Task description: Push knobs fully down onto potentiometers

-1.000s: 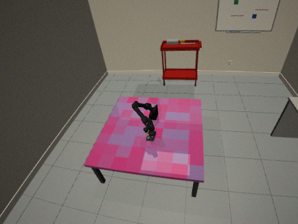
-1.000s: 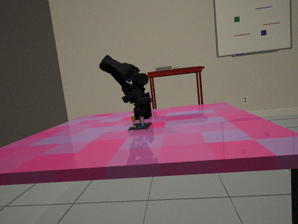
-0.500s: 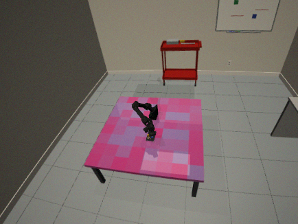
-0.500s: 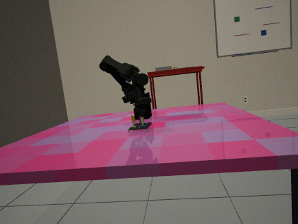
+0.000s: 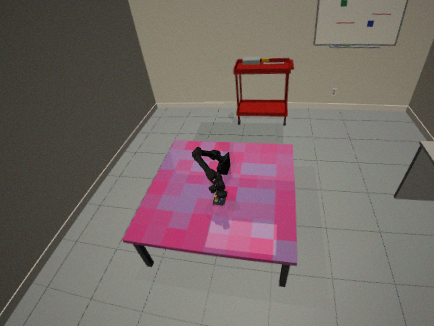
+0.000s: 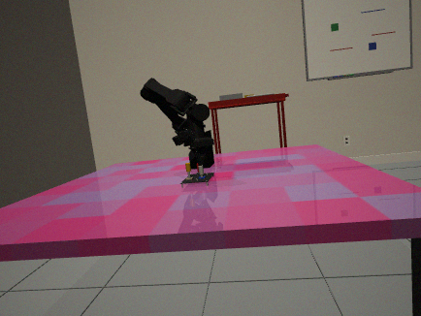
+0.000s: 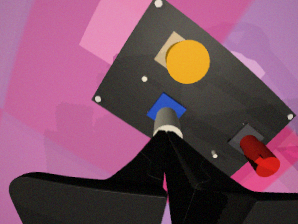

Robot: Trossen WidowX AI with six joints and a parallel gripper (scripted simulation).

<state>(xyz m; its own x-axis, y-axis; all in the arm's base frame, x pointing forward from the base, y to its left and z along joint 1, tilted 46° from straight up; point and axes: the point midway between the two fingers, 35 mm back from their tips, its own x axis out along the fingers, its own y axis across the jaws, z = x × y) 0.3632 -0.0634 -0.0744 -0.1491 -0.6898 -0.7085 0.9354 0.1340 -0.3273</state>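
My gripper tip is 80 mm past the red knob, 10 mm to the left of it and 20 mm above it.
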